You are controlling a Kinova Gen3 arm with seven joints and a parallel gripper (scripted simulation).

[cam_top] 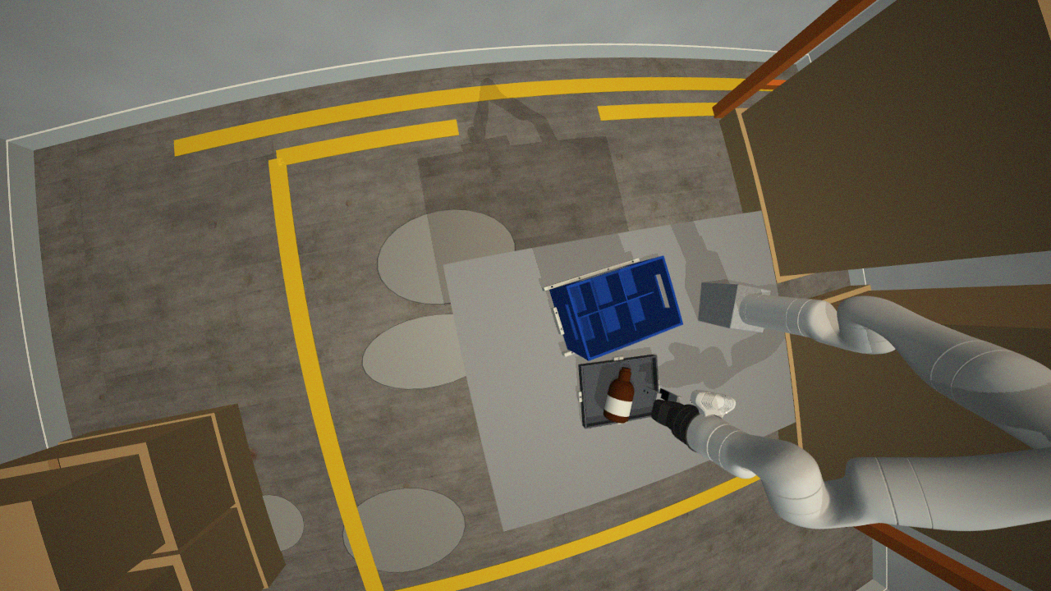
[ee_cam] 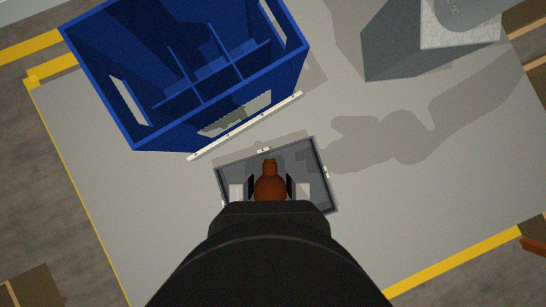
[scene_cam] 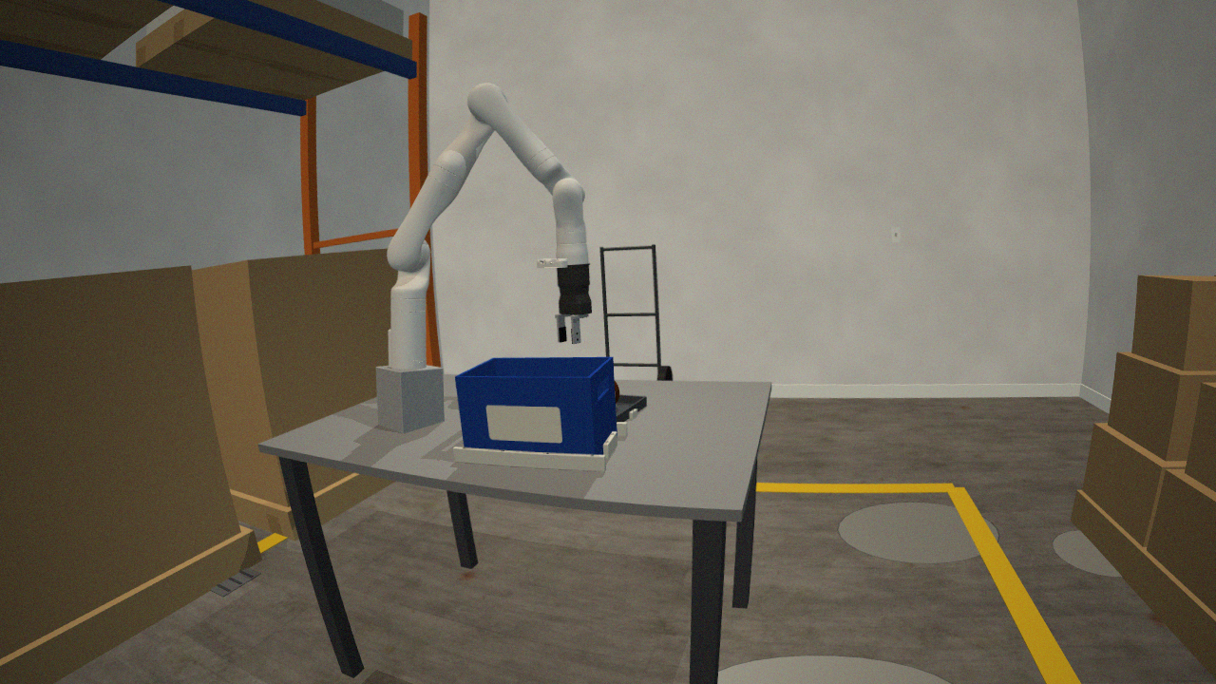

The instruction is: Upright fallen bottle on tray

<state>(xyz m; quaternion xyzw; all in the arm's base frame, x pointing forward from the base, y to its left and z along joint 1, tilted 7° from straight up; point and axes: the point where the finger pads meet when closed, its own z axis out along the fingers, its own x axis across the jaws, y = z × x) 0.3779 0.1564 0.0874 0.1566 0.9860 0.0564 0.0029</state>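
Now: hand 160 mm above the brown bottle, 50 mm to the right of it and 20 mm short of it. The rest, counted from my hand: dark grey tray: 190 mm below, 50 mm to the left; blue crate: 220 mm to the right, 120 mm below, 40 mm ahead.
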